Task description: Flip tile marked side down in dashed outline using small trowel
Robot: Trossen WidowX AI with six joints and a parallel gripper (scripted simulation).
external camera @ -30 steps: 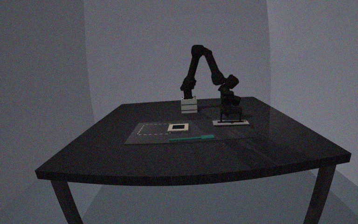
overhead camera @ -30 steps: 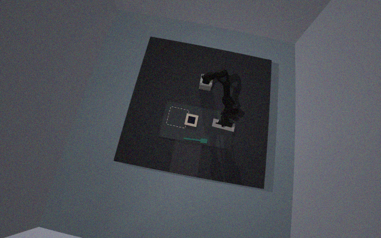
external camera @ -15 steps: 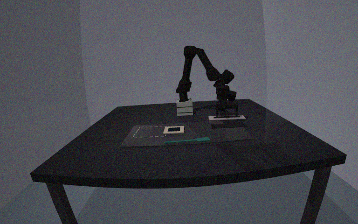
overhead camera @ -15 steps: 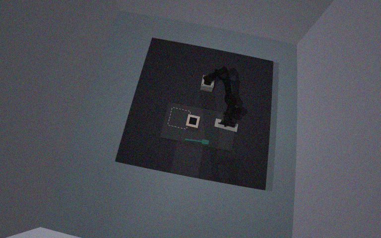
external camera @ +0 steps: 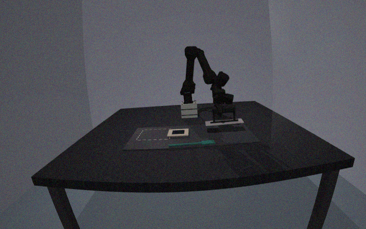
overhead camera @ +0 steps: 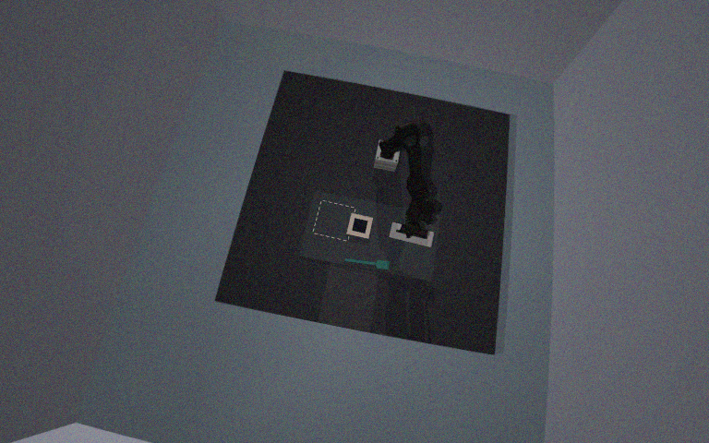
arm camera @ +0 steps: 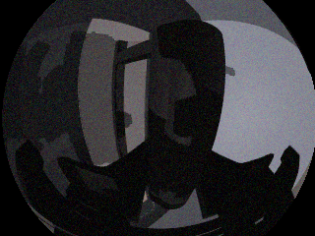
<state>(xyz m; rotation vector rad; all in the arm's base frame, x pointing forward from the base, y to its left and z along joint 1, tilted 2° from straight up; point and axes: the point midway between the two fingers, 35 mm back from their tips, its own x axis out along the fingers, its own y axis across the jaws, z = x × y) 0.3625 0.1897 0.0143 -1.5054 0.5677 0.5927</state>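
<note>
Right now my gripper tip is 16 cm to the left of the grey mat, 11 cm above it and 1 cm short of it. From my gripper tip the other things lie so: tile (23 cm to the right, 9 cm below, 1 cm behind); then green trowel (15 cm ahead, 12 cm to the right, 9 cm below).
</note>
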